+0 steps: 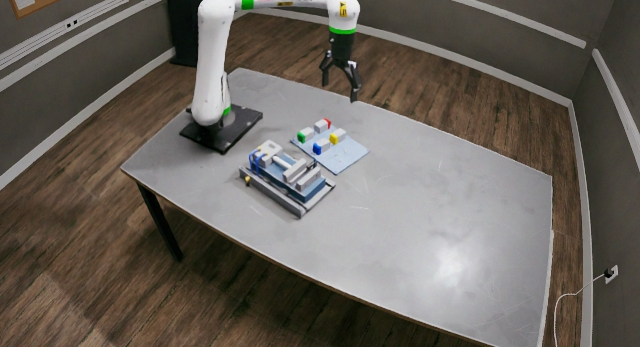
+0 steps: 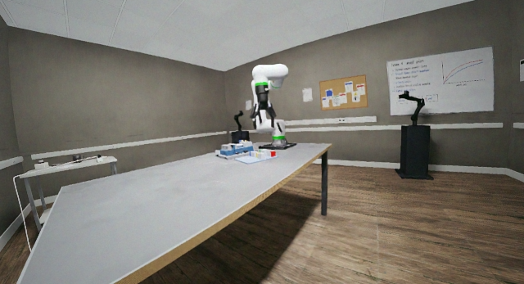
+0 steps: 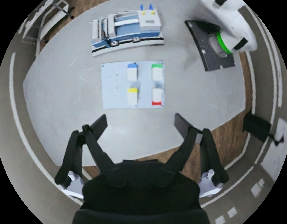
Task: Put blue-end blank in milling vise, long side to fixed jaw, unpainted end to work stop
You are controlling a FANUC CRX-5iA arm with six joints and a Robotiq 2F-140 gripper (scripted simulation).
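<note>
The yellow-ended blank is 2 cm ahead of my hand, 3 cm to the right of it and 19 cm below it. From my hand the other things lie so: plain end block 3 cm ahead, 34 cm to the right, 14 cm below; then red-ended blank 6 cm behind, 19 cm below; then light blue plate 8 cm to the right, 22 cm below.
</note>
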